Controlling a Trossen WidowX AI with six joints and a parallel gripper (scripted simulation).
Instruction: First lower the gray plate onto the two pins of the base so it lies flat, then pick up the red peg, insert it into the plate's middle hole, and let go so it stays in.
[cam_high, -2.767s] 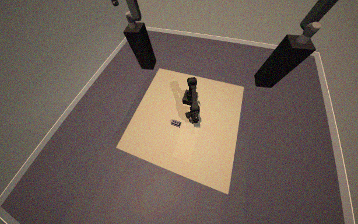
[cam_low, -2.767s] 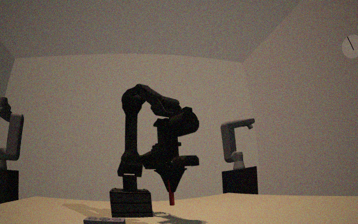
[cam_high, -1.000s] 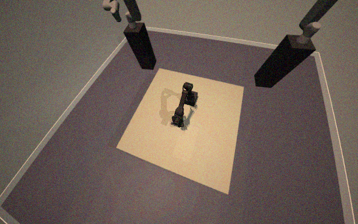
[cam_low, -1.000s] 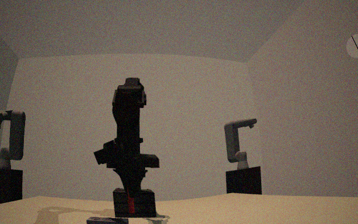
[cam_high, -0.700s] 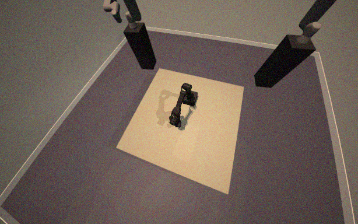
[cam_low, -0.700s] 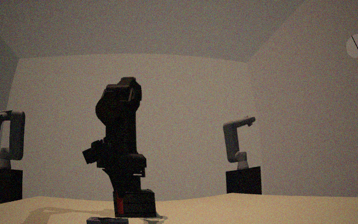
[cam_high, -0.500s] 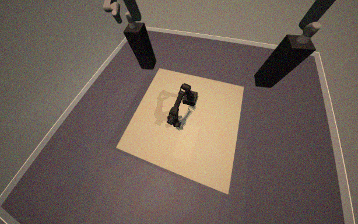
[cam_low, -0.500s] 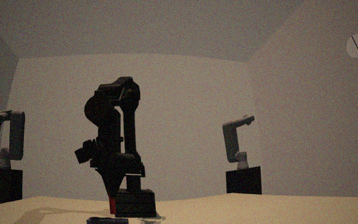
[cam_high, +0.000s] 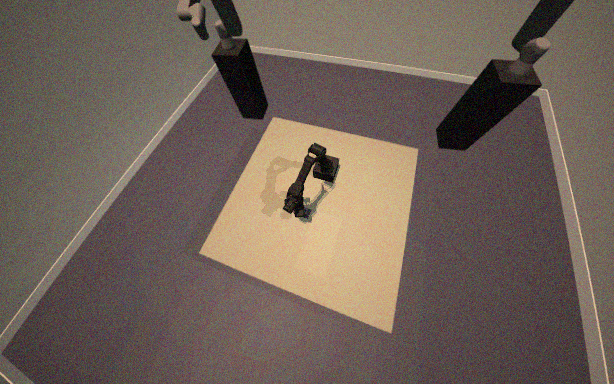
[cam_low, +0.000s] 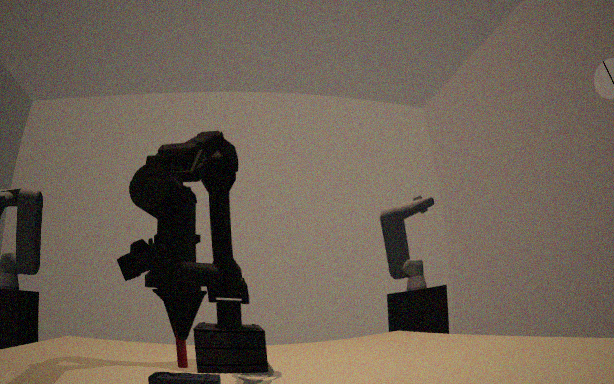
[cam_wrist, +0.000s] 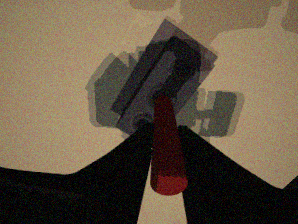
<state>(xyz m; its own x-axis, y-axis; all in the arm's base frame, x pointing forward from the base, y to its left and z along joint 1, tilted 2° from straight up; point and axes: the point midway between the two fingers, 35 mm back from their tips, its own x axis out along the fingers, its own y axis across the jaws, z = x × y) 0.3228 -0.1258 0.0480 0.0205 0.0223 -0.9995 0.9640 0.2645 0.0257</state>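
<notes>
My gripper tip is 7 cm above the gray plate. Also, from my gripper tip: base: 10 cm below; red peg: right at my gripper tip.
</notes>
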